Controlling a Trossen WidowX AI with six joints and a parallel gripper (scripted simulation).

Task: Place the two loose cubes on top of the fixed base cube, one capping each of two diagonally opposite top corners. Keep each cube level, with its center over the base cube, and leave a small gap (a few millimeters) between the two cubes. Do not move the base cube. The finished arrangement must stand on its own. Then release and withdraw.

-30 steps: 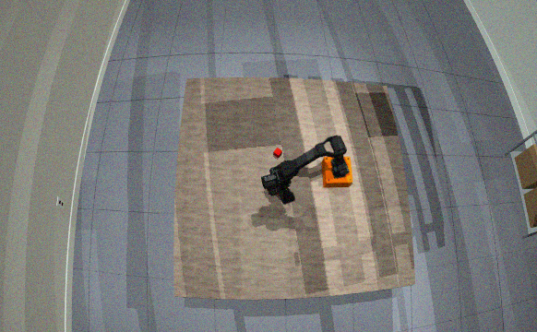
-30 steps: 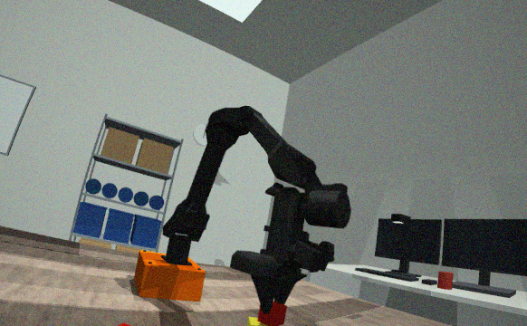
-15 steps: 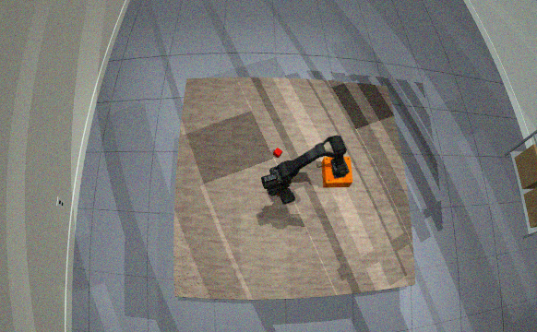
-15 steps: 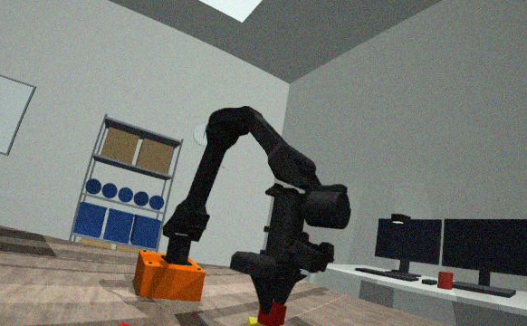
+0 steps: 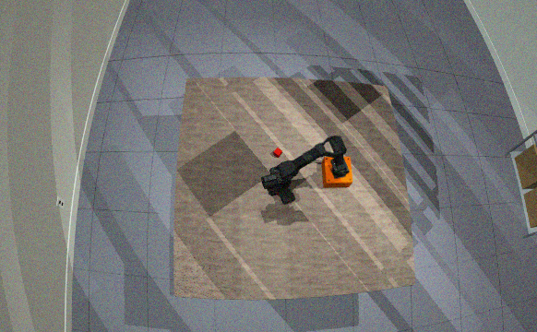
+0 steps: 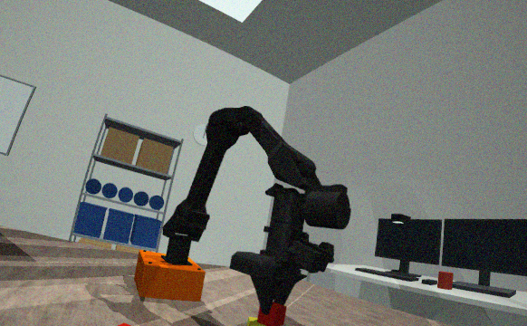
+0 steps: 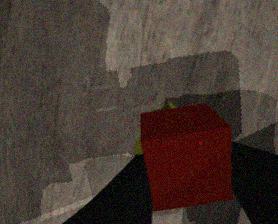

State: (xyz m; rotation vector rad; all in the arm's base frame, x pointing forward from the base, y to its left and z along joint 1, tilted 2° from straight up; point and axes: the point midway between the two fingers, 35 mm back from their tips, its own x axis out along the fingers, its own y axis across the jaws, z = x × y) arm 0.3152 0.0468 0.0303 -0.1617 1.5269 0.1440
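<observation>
Now: the yellow cube 20 mm behind my gripper tip and 40 mm below it.
</observation>
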